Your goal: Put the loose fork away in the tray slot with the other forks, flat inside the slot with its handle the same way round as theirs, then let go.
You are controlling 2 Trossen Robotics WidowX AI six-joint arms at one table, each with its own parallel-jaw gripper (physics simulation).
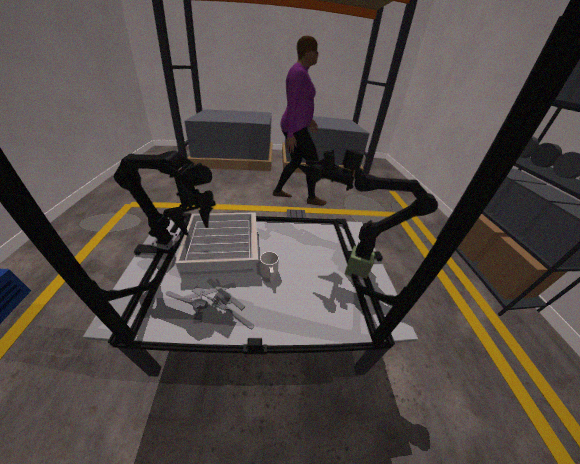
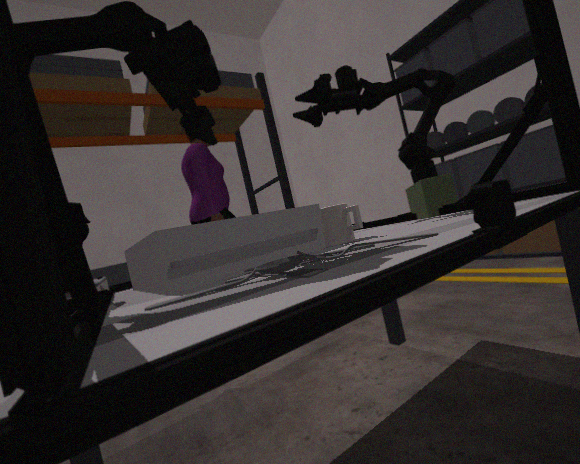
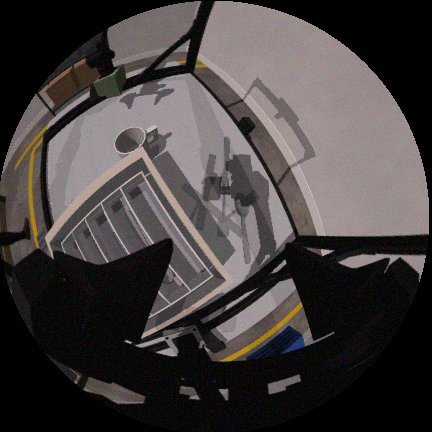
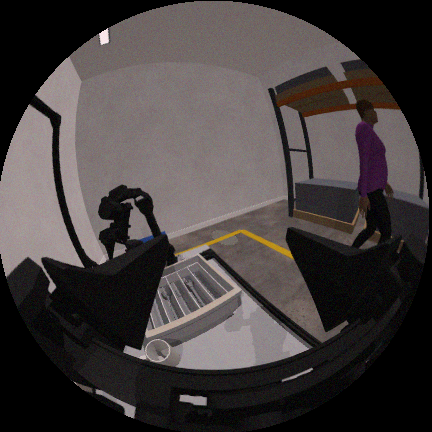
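Note:
Several loose grey utensils (image 1: 220, 298) (image 3: 225, 212) lie crossed in a pile in front of the tray; I cannot tell which one is the fork. The divided tray (image 1: 220, 262) (image 3: 95, 184) (image 4: 200, 316) is in a pale box at the left of the table. Utensils (image 4: 189, 284) lie in its slots; their kinds are too small to tell surely. My left gripper (image 1: 196, 229) (image 3: 230, 247) is open and empty above the tray. My right gripper (image 2: 296, 106) (image 4: 228, 237) is open and empty, high up at the back right, away from the tray.
A white mug (image 1: 269, 261) (image 3: 131, 140) (image 4: 158, 351) stands close to the tray's right side. A green block (image 1: 359, 265) (image 2: 432, 195) (image 3: 111, 84) is at the right arm's base. Black frame bars edge the table. A person (image 1: 300, 97) in purple is behind the table.

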